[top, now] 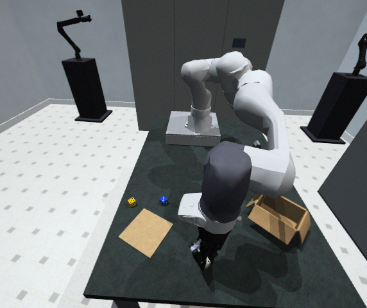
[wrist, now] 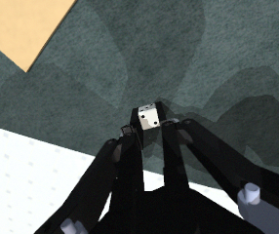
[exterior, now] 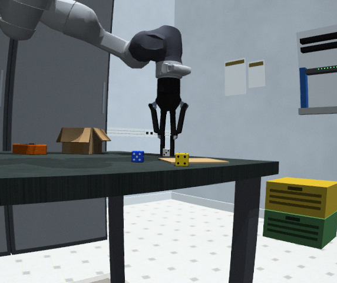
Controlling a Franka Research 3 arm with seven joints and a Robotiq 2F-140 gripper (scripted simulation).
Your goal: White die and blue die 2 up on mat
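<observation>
Now: hand 20 mm above the white die. From my hand the other things lie so: tan mat 210 mm to the right, 90 mm behind, 30 mm below; then blue die 220 mm behind, 170 mm to the right, 20 mm below; then cardboard box 270 mm to the left, 180 mm behind, 10 mm above.
</observation>
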